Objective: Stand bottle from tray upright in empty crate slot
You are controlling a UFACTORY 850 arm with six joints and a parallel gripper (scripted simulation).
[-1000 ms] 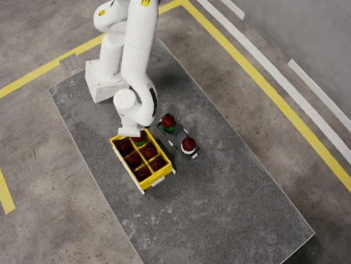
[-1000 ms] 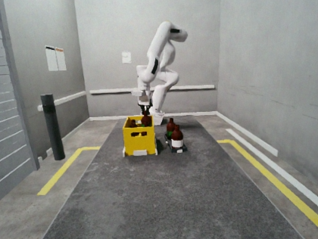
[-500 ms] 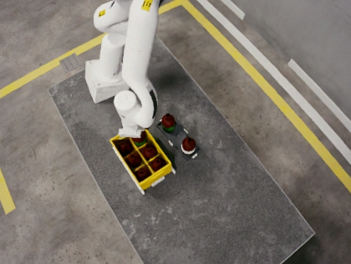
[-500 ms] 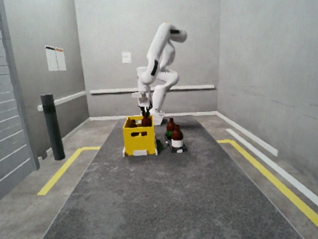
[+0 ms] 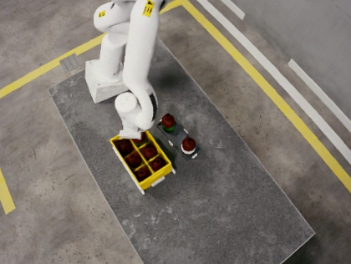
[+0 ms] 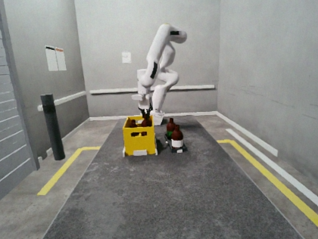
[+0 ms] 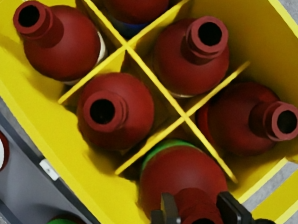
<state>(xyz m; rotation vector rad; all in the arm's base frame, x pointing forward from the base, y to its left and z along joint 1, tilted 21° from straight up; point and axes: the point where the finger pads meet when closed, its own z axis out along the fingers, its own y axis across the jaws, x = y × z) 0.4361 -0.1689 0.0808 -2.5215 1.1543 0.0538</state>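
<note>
The glass bottle lies 7 cm below my hand. The rest, counted from my hand: dark tray: 11 cm ahead, 17 cm to the left, 18 cm below; then yellow crate: 8 cm ahead, 6 cm to the right, 11 cm below.
</note>
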